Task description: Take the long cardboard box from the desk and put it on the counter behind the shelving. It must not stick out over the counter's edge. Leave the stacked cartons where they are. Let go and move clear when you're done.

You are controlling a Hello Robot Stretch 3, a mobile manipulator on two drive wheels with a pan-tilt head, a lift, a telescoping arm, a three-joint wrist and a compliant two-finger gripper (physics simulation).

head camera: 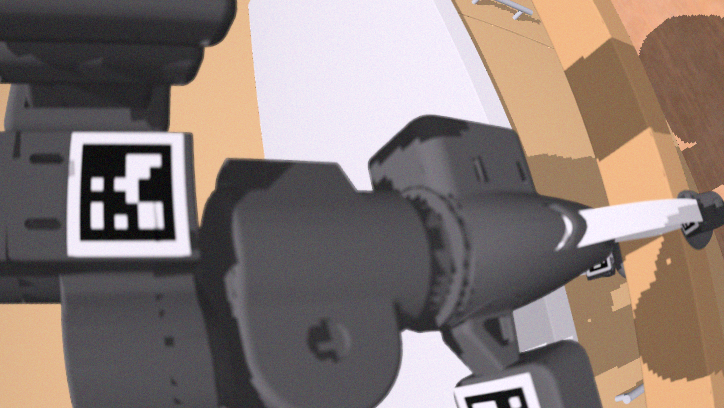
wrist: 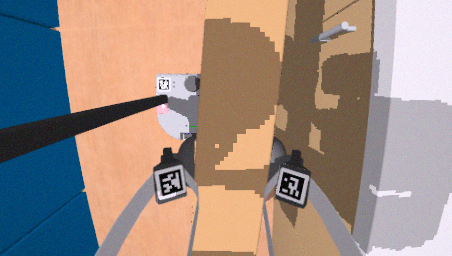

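Seen in the pictures: gripper, fingertip midpoint: (head camera: pixel 669 235) (wrist: pixel 231 153); robot's base, link origin: (wrist: pixel 198 84).
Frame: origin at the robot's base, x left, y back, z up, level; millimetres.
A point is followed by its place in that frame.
The long cardboard box (head camera: pixel 628 167) {x -172, y 89, z 1005 mm} (wrist: pixel 235 100) {x -176, y -7, z 1002 mm} is between the two fingers of my gripper (head camera: pixel 653 240) {x -175, y 41, z 963 mm} (wrist: pixel 231 153) {x -175, y 41, z 963 mm}, which is shut on it. The box runs lengthwise up the wrist view, roughly along the counter's front, over the floor strip. The counter (head camera: pixel 354 76) {x -584, y 440, z 910 mm} (wrist: pixel 420 50) {x -376, y -61, z 910 mm} has a white top and a tan front; its edge lies to the right of the box in the wrist view, with a gap between them. How high the box is against the counter top is hard to tell. The wrist and arm hide part of the counter in the head view. The stacked cartons do not show.
Blue shelving (wrist: pixel 35 90) {x 744, y 28, z 217 mm} stands at the left of the wrist view, across a strip of wood floor (wrist: pixel 125 50) {x 385, y -171, z 0 mm}. My base (wrist: pixel 175 120) {x 80, y 164, z 160 mm} stands on that floor, and a black bar (wrist: pixel 90 117) crosses the view. A handle (head camera: pixel 511 7) (wrist: pixel 334 32) {x -335, y -103, z 780 mm} sticks out from the counter's front.
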